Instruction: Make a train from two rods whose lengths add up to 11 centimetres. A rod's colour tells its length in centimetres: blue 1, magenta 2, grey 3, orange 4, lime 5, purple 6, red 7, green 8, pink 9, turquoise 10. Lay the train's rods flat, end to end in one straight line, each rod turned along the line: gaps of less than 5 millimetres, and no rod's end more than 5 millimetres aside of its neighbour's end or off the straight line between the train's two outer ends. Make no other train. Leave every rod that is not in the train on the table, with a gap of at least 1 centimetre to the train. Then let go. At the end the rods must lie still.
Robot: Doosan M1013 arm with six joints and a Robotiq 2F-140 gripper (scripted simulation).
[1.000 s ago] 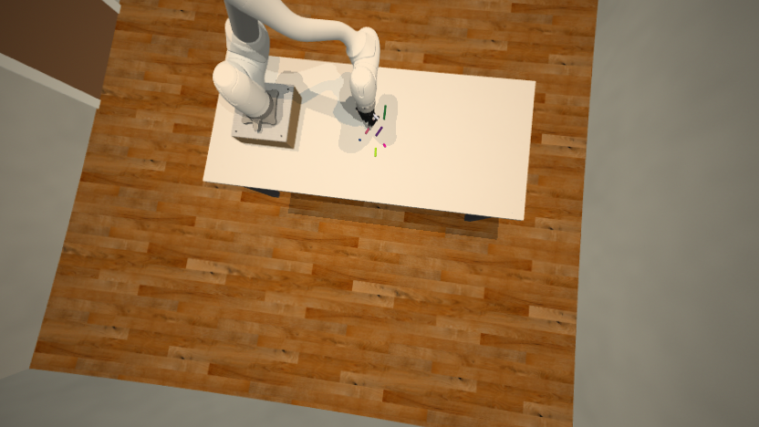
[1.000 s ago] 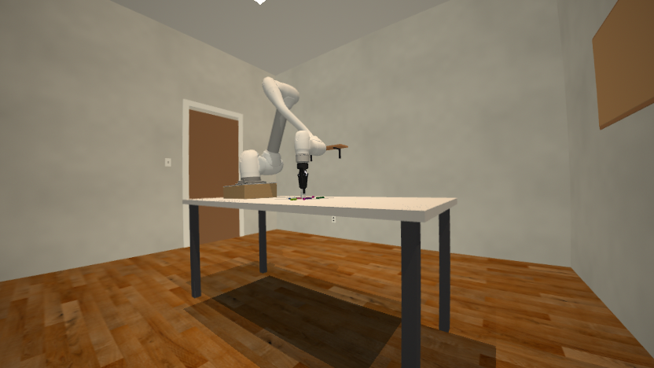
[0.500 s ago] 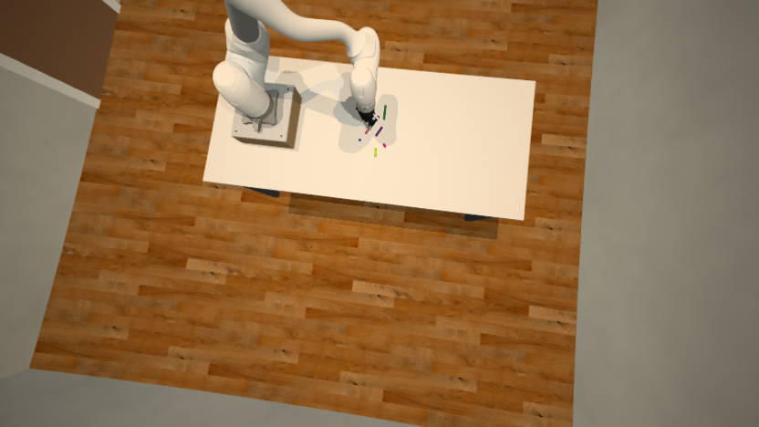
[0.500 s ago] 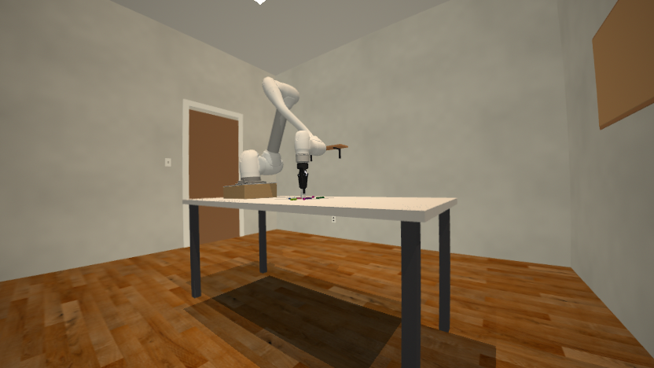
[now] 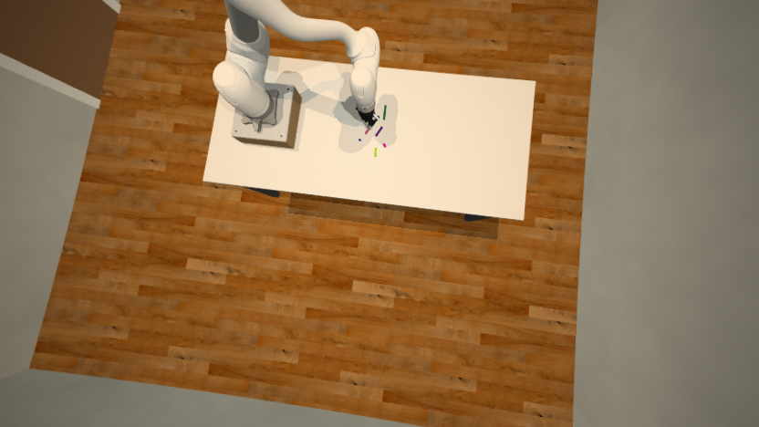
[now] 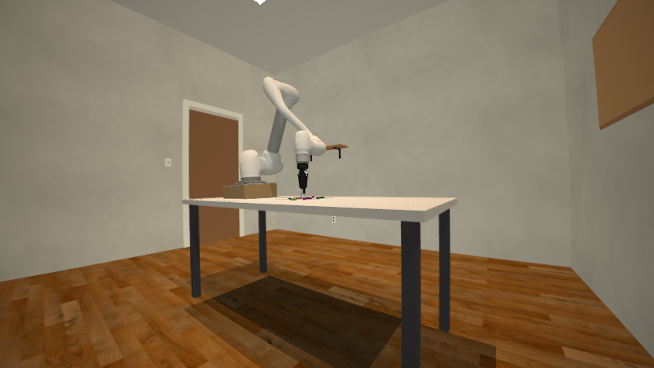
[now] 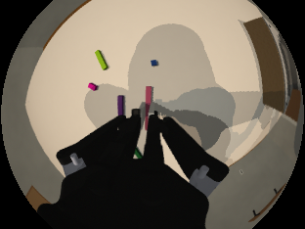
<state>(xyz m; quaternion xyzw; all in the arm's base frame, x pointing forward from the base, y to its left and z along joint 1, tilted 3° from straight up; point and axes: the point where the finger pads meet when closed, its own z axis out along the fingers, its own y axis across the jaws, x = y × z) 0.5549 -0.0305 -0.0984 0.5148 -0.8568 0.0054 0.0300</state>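
Now: hand 5 cm short of the purple rod, 3 cm above it and 2 cm to the left of it. Round my hand: tiny blue rod (8 cm to the right, 5 cm behind, 3 cm below); pink rod (3 cm below); green rod (9 cm to the left, 8 cm ahead, 3 cm below).
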